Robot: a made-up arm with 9 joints. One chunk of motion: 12 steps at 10 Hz.
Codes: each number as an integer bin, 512 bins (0 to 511) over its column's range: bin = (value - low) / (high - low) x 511, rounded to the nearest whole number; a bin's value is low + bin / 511 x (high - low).
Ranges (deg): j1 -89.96..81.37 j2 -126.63..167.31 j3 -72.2..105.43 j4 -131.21..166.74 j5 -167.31..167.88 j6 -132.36..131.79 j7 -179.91..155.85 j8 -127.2..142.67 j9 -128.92..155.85
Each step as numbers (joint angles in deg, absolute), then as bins.
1 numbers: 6.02 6.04 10.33 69.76 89.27 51.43 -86.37 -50.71 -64.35
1 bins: 286 231 237 345 391 356 142 145 116
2 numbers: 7.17 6.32 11.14 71.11 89.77 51.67 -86.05 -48.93 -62.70
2 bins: 290 231 240 347 392 356 143 148 119
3 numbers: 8.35 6.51 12.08 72.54 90.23 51.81 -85.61 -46.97 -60.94
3 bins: 293 231 242 349 393 356 144 152 122
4 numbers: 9.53 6.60 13.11 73.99 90.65 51.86 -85.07 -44.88 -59.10
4 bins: 297 232 245 352 393 356 144 156 125
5 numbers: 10.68 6.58 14.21 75.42 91.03 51.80 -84.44 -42.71 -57.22
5 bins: 300 232 249 354 394 356 145 160 129
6 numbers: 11.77 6.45 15.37 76.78 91.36 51.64 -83.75 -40.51 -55.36
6 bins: 303 231 252 357 394 356 146 164 132
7 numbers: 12.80 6.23 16.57 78.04 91.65 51.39 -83.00 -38.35 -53.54
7 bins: 306 231 255 359 395 355 147 168 135
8 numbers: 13.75 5.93 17.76 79.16 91.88 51.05 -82.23 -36.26 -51.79
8 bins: 309 230 259 361 395 355 149 172 138
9 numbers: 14.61 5.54 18.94 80.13 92.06 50.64 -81.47 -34.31 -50.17
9 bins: 312 230 262 362 395 354 150 176 141
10 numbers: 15.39 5.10 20.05 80.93 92.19 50.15 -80.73 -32.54 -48.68
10 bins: 314 229 265 364 396 353 151 179 144
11 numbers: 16.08 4.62 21.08 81.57 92.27 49.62 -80.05 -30.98 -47.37
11 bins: 316 228 268 365 396 352 152 182 146
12 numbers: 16.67 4.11 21.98 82.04 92.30 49.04 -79.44 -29.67 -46.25
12 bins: 318 227 271 366 396 351 153 185 148
